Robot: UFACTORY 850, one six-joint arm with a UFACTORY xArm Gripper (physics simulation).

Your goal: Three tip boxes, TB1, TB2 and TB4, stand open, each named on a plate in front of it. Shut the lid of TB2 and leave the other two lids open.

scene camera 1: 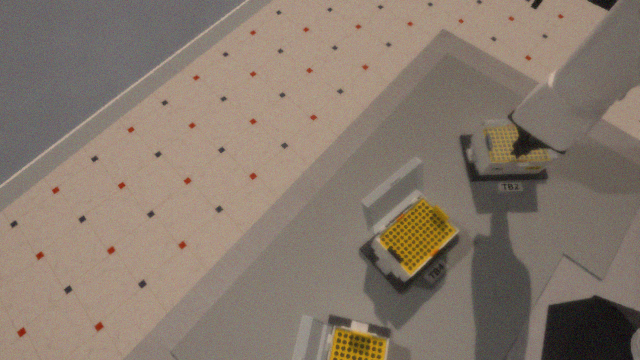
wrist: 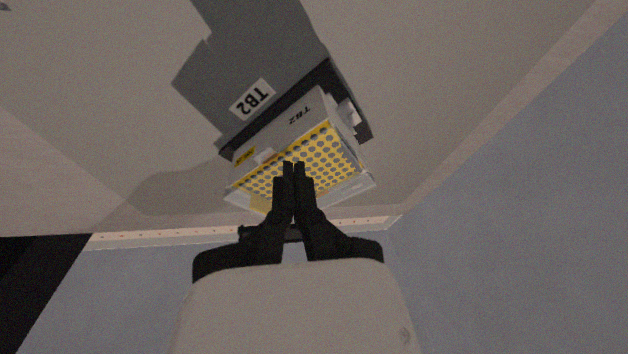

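TB2 (scene camera 1: 482, 160) (wrist: 285, 132) stands on a dark base at the right of the scene view, its yellow rack showing. Its pale lid (scene camera 1: 495, 122) (wrist: 350, 190) shows as a narrow strip along the back; its exact angle is hard to tell. My gripper (scene camera 1: 518, 151) (wrist: 292, 172) is shut and empty, its fingertips over TB2's rack in both views; their height above it is unclear. TB4 (scene camera 1: 415, 237) has its lid (scene camera 1: 395, 187) standing open. A third box (scene camera 1: 357, 345), cut off by the bottom edge, has its lid (scene camera 1: 306, 340) open to the left; its plate does not show.
The TB2 plate (scene camera 1: 510, 187) (wrist: 252, 99) lies in front of its box, and the TB4 plate (scene camera 1: 436, 271) in front of TB4. My arm (scene camera 1: 595, 75) reaches in from the upper right. A black shape (scene camera 1: 585, 330) shows at the bottom right. The boxes share a grey surface (scene camera 1: 435, 115).
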